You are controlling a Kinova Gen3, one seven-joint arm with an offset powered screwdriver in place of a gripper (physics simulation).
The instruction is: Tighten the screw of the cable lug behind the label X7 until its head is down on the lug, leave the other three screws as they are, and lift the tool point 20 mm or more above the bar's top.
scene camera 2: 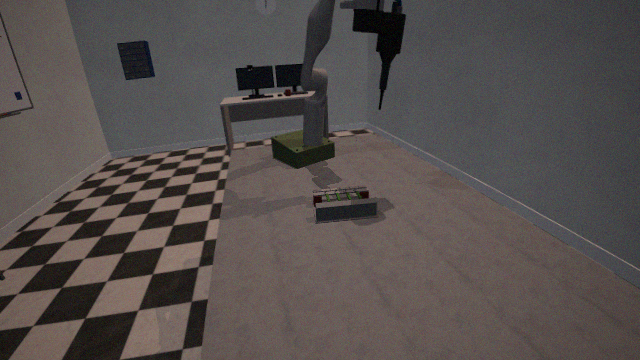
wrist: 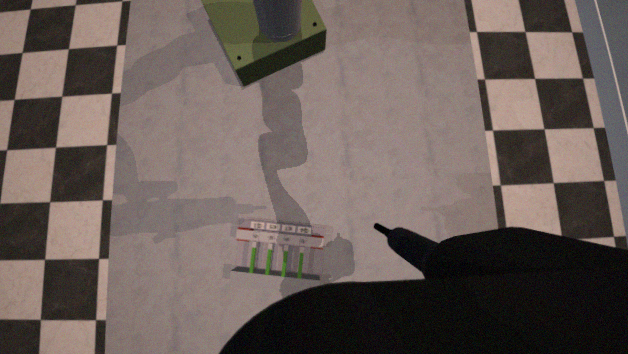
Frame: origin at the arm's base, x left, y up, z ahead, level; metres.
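Seen in the pictures: hand at its tool point: (scene camera 2: pixel 379 109) (wrist: pixel 376 225); arm's base at its link origin: (scene camera 2: pixel 312 142) (wrist: pixel 279 21).
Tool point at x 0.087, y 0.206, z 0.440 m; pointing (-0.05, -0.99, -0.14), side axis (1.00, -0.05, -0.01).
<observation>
Offsets run from my tool point to a thing's top centre. "*": to the spot under its first point.
The screwdriver @(dy +0.064, dx +0.002, dz +0.005 m) (scene camera 2: pixel 380 108) (wrist: pixel 376 226) points down in the scene view, its tip high above the table and to the right of the terminal assembly. It touches nothing. It has no fingers. The pale bar @(* dy -0.245, dx -0.077, dz +0.033 m) (wrist: pixel 312 242) carries a row of several small screws and lugs, with green cables @(* dy -0.239, dx -0.170, dz +0.063 m) (scene camera 2: pixel 338 197) (wrist: pixel 269 262) running from them. White labels @(dy -0.245, dx -0.122, dz -0.001 m) (wrist: pixel 288 229) stand in a row along the bar's far side. Their print is too small to read, so I cannot tell which is X7. The screw heads' heights cannot be told.
A grey upright panel @(* dy -0.256, dx -0.168, dz +0.116 m) (scene camera 2: pixel 346 210) stands along the assembly's near side, with red blocks @(* dy -0.263, dx -0.221, dz +0.012 m) (scene camera 2: pixel 317 200) at its ends. The arm's green base block (scene camera 2: pixel 300 150) (wrist: pixel 280 60) is behind. A desk (scene camera 2: pixel 270 99) with monitors stands at the back. A wall (scene camera 2: pixel 500 100) runs along the right.
</observation>
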